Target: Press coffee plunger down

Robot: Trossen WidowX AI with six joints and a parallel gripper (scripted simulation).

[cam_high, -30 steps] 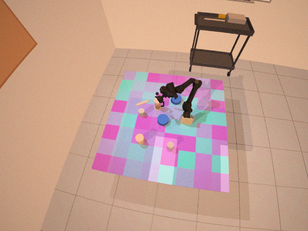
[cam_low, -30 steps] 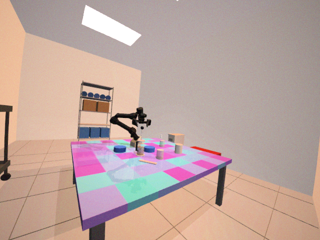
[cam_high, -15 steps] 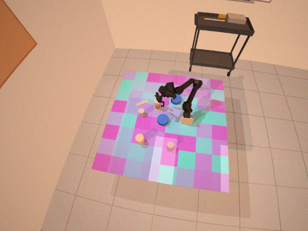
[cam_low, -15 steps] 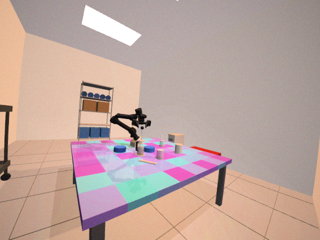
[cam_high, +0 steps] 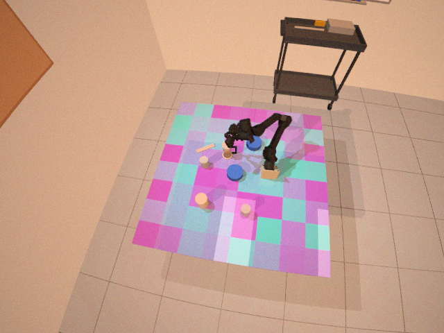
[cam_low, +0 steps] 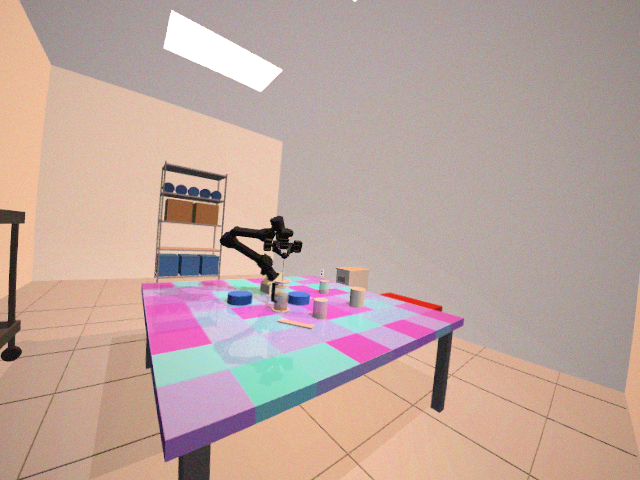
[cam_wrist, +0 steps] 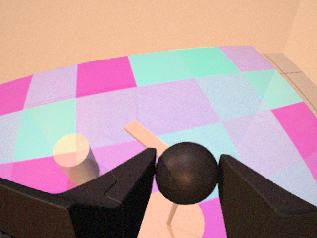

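Right now the coffee press is 13 cm below my gripper tip and 2 cm behind it.
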